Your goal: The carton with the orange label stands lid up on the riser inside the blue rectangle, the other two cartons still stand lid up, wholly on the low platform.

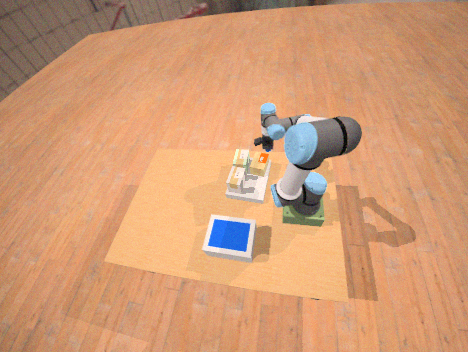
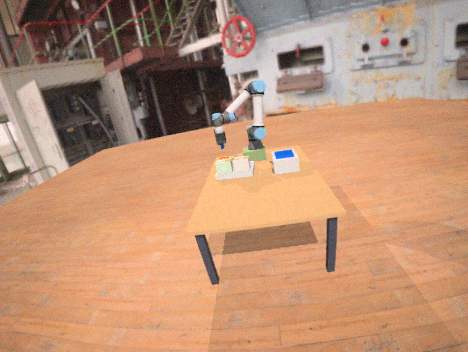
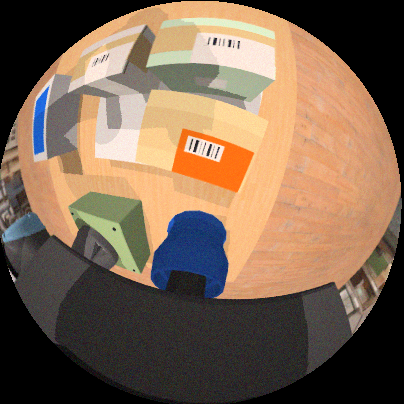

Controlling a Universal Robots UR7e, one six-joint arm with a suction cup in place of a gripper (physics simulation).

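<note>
The carton with the orange label (image 1: 259, 165) (image 2: 223, 158) (image 3: 200, 137) stands lid up on the low white platform (image 1: 256, 191) (image 2: 235, 175) (image 3: 114, 145). A green-edged carton (image 1: 241, 158) (image 2: 224, 167) (image 3: 215, 55) and a whitish carton (image 1: 236, 179) (image 2: 241, 164) (image 3: 102, 59) also stand lid up on it. The white riser (image 1: 229, 254) (image 2: 286, 165) (image 3: 61, 117) stands apart, with the blue rectangle (image 1: 230, 235) (image 2: 284, 154) (image 3: 41, 122) on its top, bare. My gripper (image 1: 268, 150) (image 2: 222, 147) (image 3: 196, 232), a blue suction cup, is open and empty, above and beside the orange-labelled carton.
The arm's green base block (image 1: 303, 218) (image 2: 254, 153) (image 3: 112, 225) stands on the wooden table (image 1: 165, 210) (image 2: 260, 200), near the platform and the riser. The upper arm (image 1: 325, 140) (image 2: 258, 107) rises above the base. The table's edge lies beyond the cartons.
</note>
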